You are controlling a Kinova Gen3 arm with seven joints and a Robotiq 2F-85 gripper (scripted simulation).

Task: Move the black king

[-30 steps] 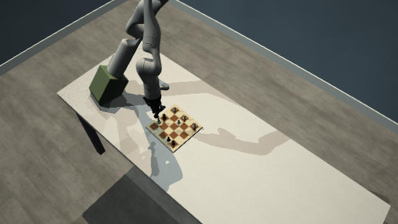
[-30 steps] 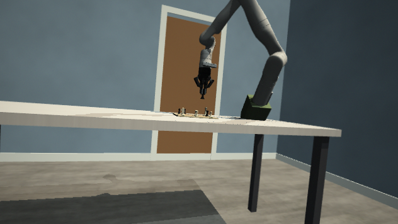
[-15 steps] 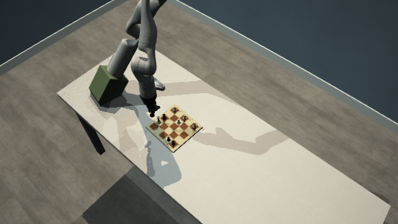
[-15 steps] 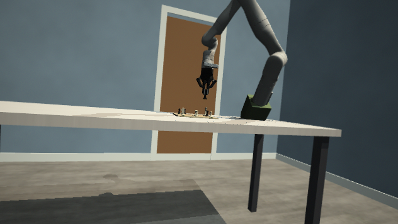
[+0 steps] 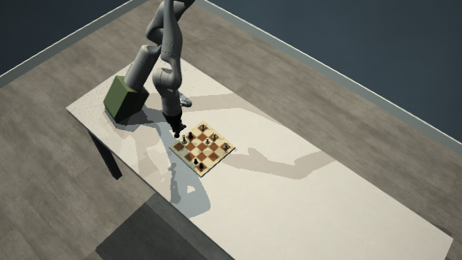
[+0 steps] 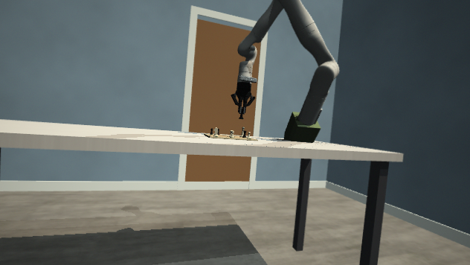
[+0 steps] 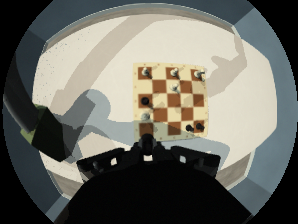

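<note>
Now: hand 7 cm short of the chessboard, 9 cm to the right of it and 14 cm above it. Also, from my hand: black king (1 cm below).
</note>
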